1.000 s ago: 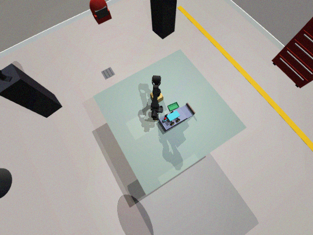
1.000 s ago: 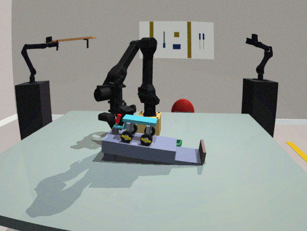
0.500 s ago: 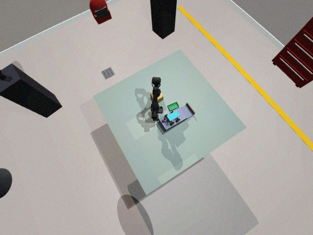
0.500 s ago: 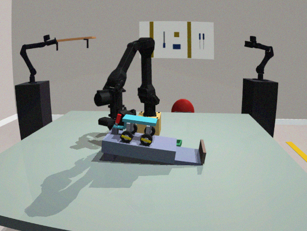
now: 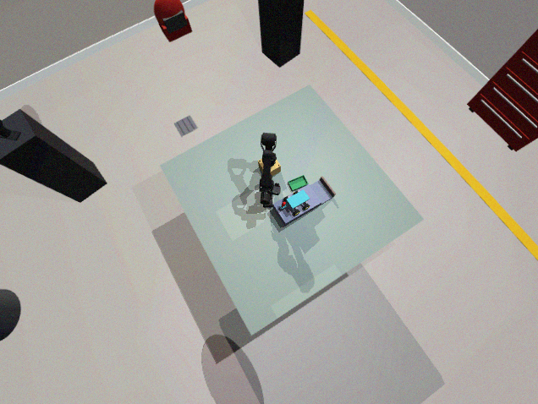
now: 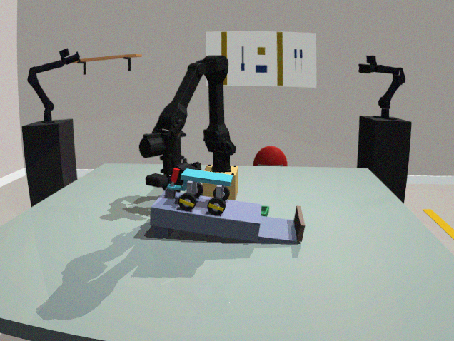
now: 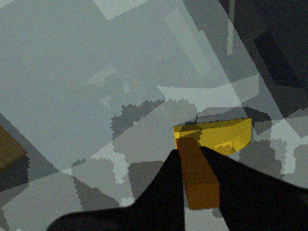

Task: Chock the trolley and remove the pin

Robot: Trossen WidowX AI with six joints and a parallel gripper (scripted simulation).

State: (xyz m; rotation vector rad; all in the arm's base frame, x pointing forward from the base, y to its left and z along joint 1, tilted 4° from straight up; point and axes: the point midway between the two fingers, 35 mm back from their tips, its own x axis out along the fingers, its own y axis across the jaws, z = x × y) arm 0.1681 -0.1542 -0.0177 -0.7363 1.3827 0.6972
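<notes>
Now: the red-headed stop pin 130 mm ahead of my gripper tip, 100 mm above it and 10 mm to the left of it. The rest, counted from my gripper tip: purple ramp 170 mm ahead, 110 mm to the left, 20 mm above; then trolley 170 mm ahead, 100 mm to the left, 80 mm above; then yellow chock 20 mm ahead, 10 mm to the right, 10 mm below.
</notes>
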